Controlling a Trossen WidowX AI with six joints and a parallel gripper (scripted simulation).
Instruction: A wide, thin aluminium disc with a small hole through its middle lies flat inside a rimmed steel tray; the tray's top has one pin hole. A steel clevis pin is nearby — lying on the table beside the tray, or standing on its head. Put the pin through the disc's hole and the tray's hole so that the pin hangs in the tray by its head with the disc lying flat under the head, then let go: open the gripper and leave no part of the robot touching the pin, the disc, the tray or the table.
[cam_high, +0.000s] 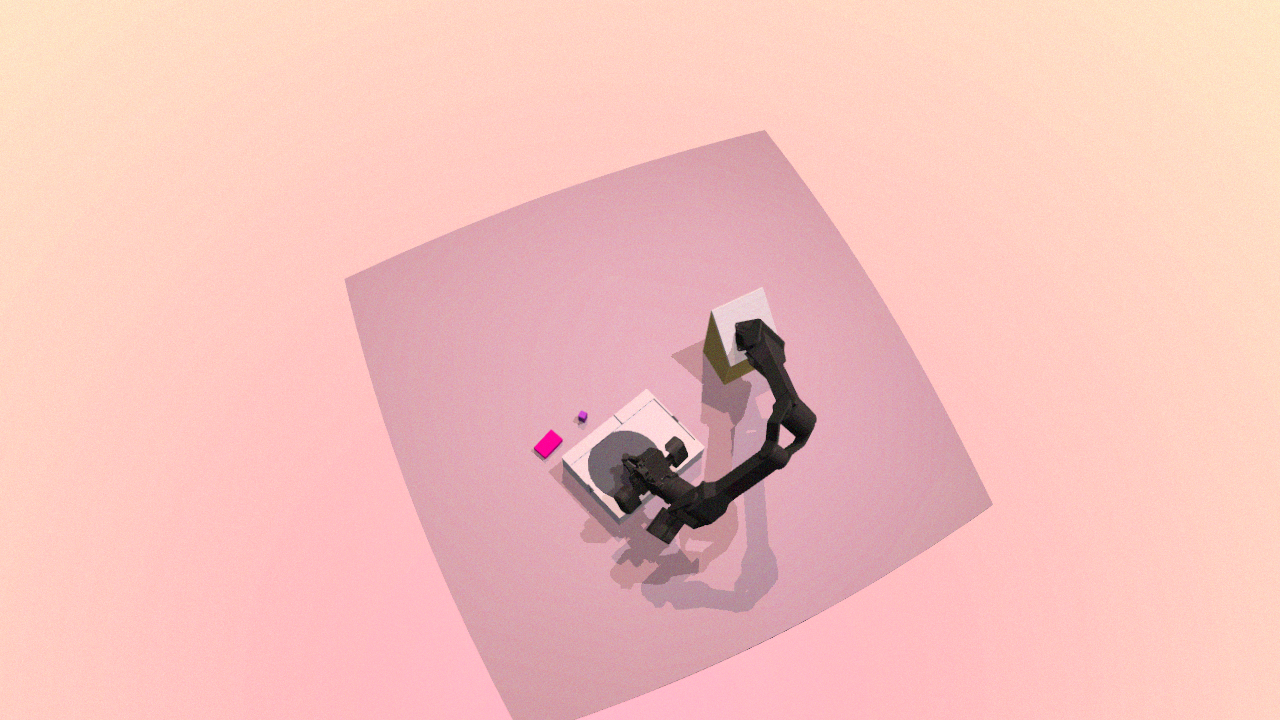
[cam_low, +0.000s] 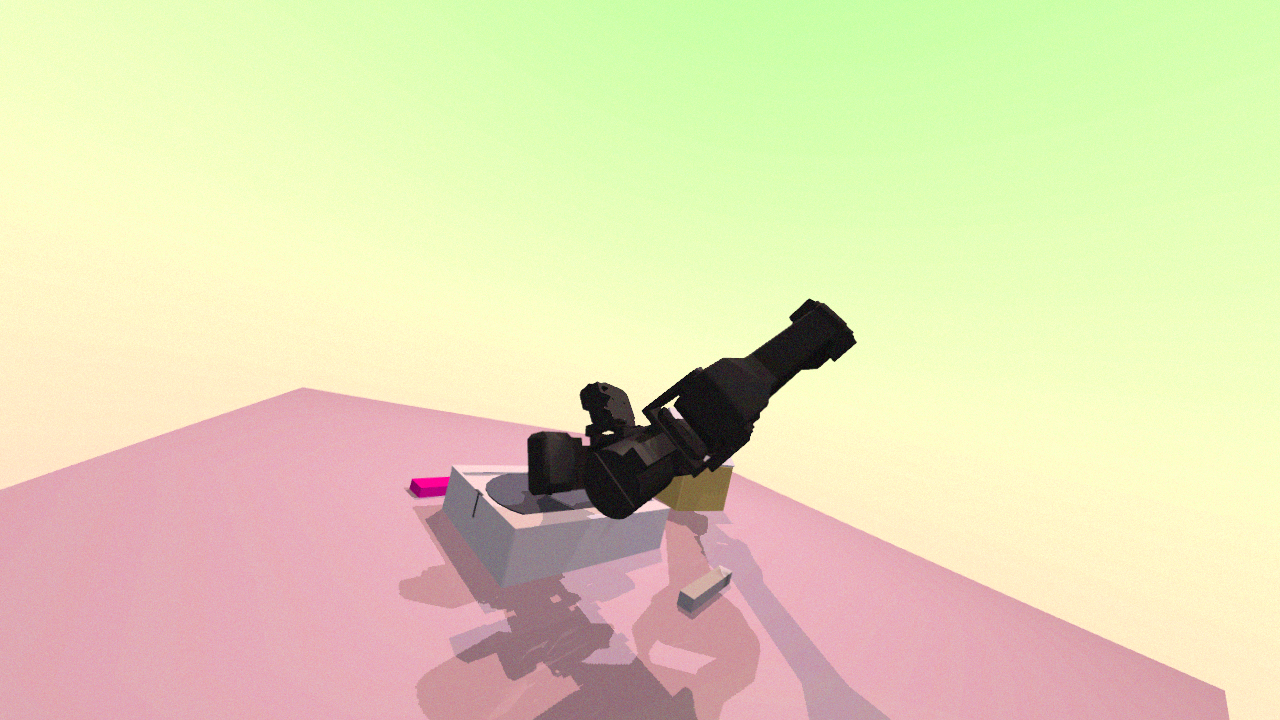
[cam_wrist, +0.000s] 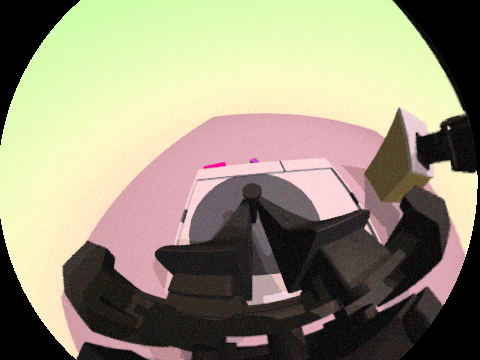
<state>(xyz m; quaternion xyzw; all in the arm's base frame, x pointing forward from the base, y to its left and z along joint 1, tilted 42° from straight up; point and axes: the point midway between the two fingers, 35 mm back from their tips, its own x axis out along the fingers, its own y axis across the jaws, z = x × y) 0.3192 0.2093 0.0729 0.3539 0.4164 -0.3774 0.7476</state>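
Right now my gripper tip is 10 mm above the clevis pin. The rest, counted from my gripper tip: steel tray (30 mm behind, 20 mm to the right, 50 mm below); then purple cube (50 mm ahead, 150 mm to the right, 80 mm below); then grey disc (30 mm below).
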